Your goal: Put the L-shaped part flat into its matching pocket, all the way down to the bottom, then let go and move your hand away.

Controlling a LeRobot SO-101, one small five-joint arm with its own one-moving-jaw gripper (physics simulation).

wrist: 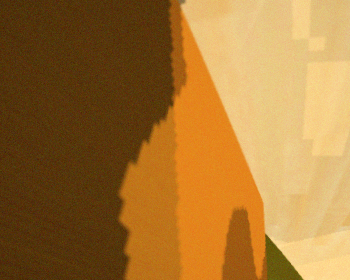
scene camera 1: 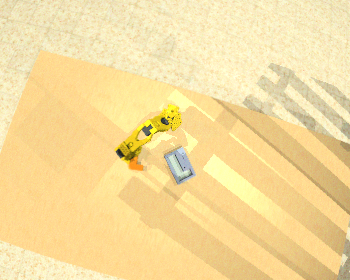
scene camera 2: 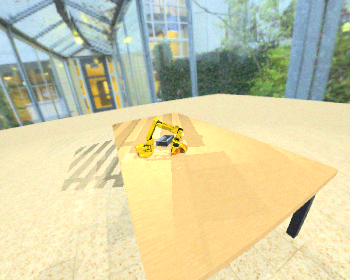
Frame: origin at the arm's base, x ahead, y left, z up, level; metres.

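Where they show: hand at its tool point: (wrist: 123,231) (scene camera 2: 171,151); arm's base at its link origin: (scene camera 1: 168,124) (scene camera 2: 147,153).
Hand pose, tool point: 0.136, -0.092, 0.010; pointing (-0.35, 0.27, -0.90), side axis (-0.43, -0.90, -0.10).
Things, the pixels of their top centre, and the offset from my tool point, as dx, dy, dz. "spot": a spot on its surface instead. Level surfaces: height alone.
- orange L-shaped part at its top centre: (scene camera 1: 137,157) +0.049, +0.001, +0.020
- grey tray at its top centre: (scene camera 1: 180,165) (scene camera 2: 165,137) +0.035, +0.191, +0.027
- pale L-shaped pocket at a spot on its surface: (scene camera 1: 175,164) spot: +0.034, +0.171, -0.005
- wooden table at its surface level: dz -0.010
The orange L-shaped part (scene camera 1: 135,164) (scene camera 2: 183,148) (wrist: 215,165) is at my gripper (scene camera 1: 131,159) (scene camera 2: 176,150), low over the table. It fills much of the wrist view, very close to the camera, its left side in dark shadow. The gripper is shut on the part; the jaw tips are hidden behind it in the wrist view. Whether the part touches the table is too small to tell. The grey tray (scene camera 1: 187,159) (scene camera 2: 164,142) with the pale L-shaped pocket (scene camera 1: 175,164) lies apart from the part, to its right in scene camera 1.
The yellow arm (scene camera 1: 146,131) (scene camera 2: 165,126) reaches from its base (scene camera 1: 173,118) (scene camera 2: 145,150) to the part. The tray lies beside the arm on the wooden table (scene camera 1: 65,175) (scene camera 2: 225,200). Bands of shadow and light cross the table.
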